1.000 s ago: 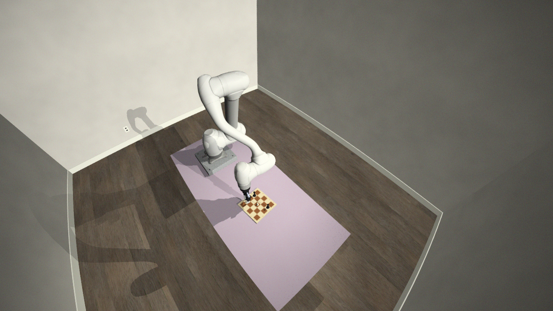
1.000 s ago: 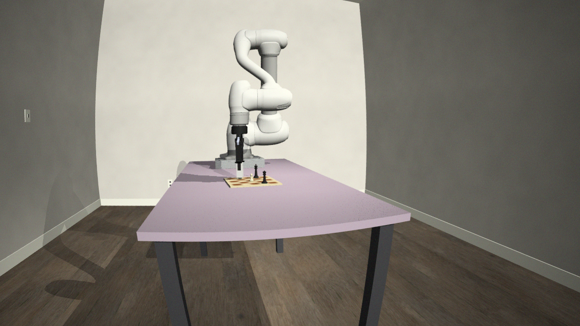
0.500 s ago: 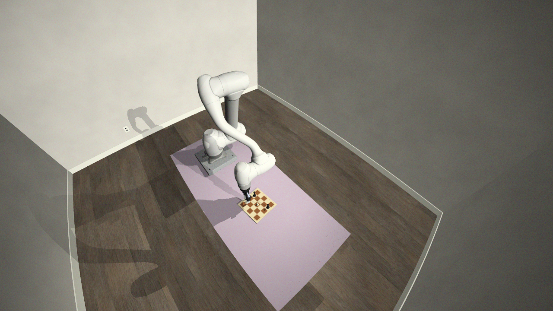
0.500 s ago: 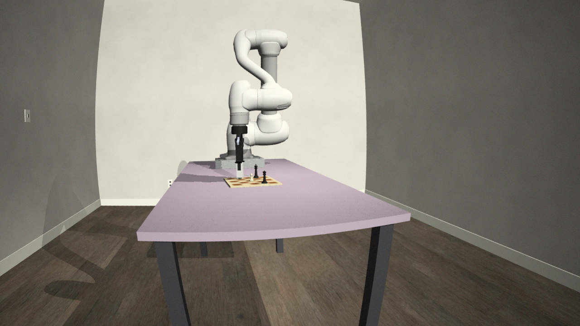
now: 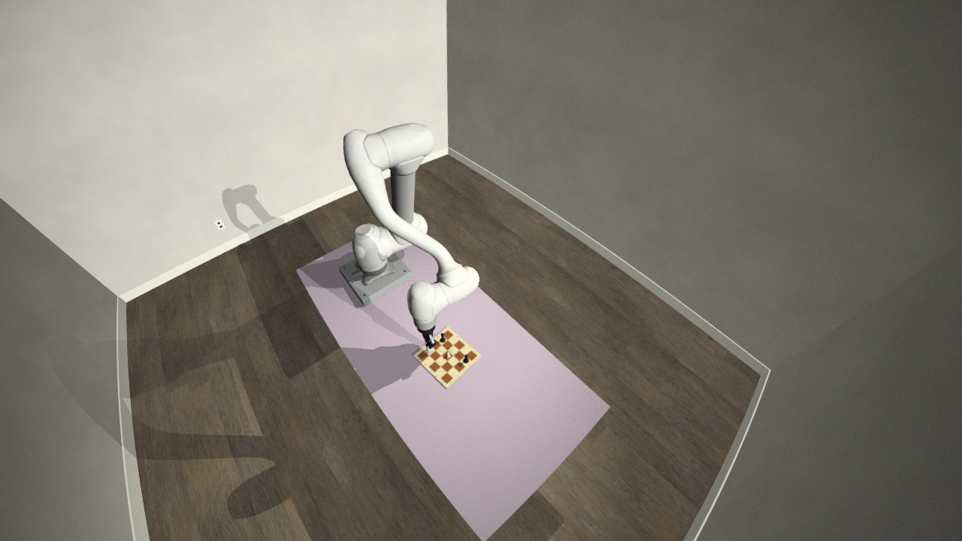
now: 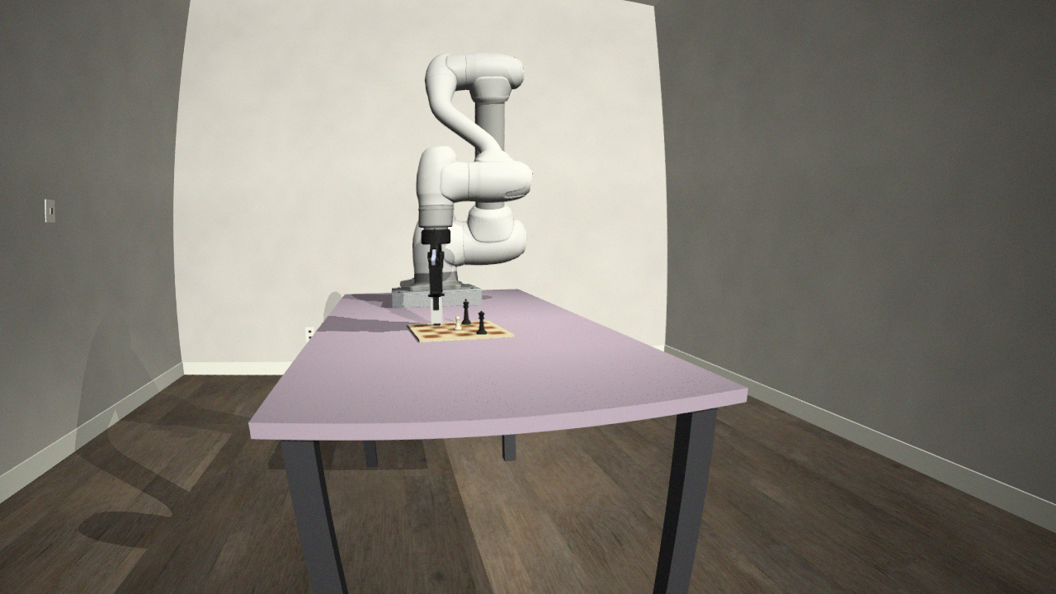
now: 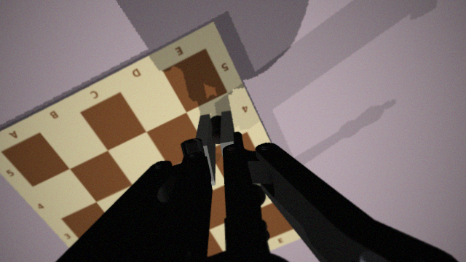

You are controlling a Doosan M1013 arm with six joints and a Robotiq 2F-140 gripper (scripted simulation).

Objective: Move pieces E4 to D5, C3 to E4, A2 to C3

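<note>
The black pawn lies 3 cm below my hand. From my hand the other things lie so: white pawn: 7 cm ahead, 5 cm to the left, 3 cm below; chessboard: 7 cm ahead, 5 cm to the left, 4 cm below; tall black piece: 7 cm to the left, 1 cm below, 1 cm behind.
</note>
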